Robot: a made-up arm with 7 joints.
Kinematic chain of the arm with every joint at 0, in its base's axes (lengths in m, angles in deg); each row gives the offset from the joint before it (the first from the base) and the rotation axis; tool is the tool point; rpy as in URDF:
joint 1: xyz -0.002 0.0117 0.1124 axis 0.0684 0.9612 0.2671
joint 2: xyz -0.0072 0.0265 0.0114 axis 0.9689 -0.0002 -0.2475
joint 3: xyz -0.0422 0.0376 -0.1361 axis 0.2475 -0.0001 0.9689
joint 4: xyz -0.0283 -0.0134 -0.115 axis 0.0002 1 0
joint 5: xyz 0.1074 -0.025 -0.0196 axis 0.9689 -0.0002 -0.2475
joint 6: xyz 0.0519 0.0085 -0.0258 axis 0.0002 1 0
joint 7: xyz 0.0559 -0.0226 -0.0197 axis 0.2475 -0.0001 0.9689
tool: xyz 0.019 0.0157 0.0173 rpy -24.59 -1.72 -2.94
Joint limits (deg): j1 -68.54..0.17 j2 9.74..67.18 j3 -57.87..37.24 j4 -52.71..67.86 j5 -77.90..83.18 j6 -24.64..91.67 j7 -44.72..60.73
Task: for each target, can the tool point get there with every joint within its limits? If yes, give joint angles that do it. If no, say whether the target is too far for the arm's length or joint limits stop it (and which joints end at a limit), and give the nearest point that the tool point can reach.
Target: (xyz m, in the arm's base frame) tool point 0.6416 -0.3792 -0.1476
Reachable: no: too far | nearest point 0.3786 -0.1050 -0.0829 | short by 0.385 m
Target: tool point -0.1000 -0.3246 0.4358
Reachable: no: joint limits stop it (at a limit: joint 1, joint 2, joint 5, joint 7) | nearest point 0.0920 -0.0712 0.1355 | short by 0.437 m
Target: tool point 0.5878 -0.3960 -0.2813
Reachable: no: too far | nearest point 0.3538 -0.1077 -0.1344 | short by 0.399 m
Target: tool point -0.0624 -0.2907 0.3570
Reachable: no: joint limits stop it (at a limit: joint 1, joint 2, joint 5, joint 7) | nearest point 0.0912 -0.0789 0.1282 | short by 0.348 m
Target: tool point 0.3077 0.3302 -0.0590
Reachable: yes | joints -38.69 45.61 14.97 45.20 10.58 7.92 -3.08
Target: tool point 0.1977 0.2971 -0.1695
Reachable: yes | joints -21.17 52.71 -13.26 27.79 -28.52 53.37 -17.74
